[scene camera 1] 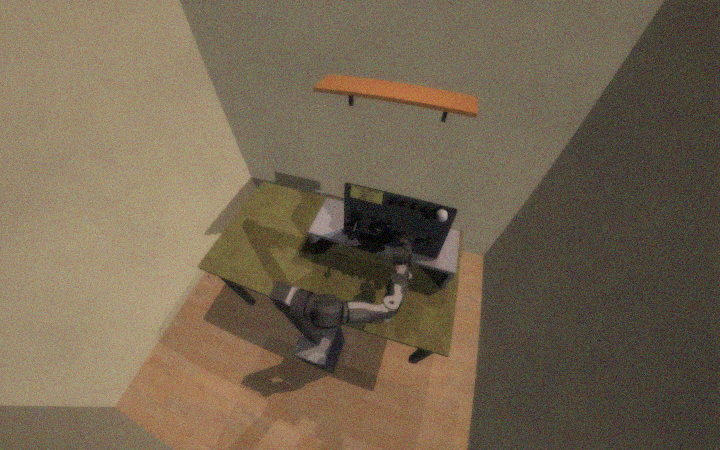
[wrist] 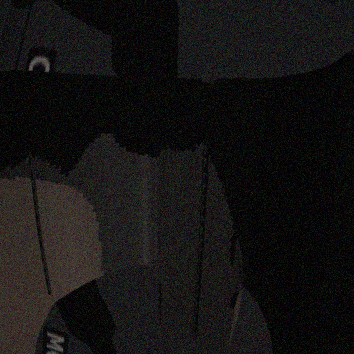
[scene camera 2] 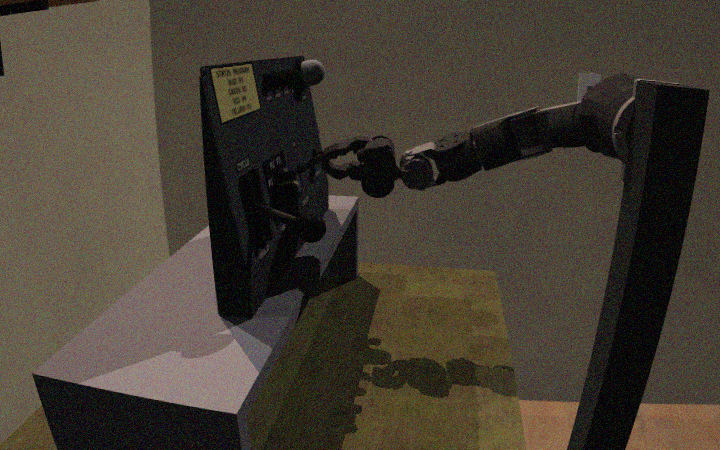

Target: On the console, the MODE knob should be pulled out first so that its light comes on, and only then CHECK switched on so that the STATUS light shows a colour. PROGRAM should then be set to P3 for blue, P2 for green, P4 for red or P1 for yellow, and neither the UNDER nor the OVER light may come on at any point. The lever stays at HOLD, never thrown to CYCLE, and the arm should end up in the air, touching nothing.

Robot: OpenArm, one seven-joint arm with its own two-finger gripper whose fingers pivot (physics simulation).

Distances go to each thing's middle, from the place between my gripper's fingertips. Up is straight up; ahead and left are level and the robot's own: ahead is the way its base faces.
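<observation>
I see the dark console [scene camera 2: 257, 117] 10 mm above my hand, 70 mm to the left of it and 40 mm ahead of it. The lever [scene camera 2: 311, 228] is 40 mm below my hand, 250 mm to the left of it and 10 mm behind it. Going by their middles, the dark console is the nearest to my hand of the things named here.
</observation>
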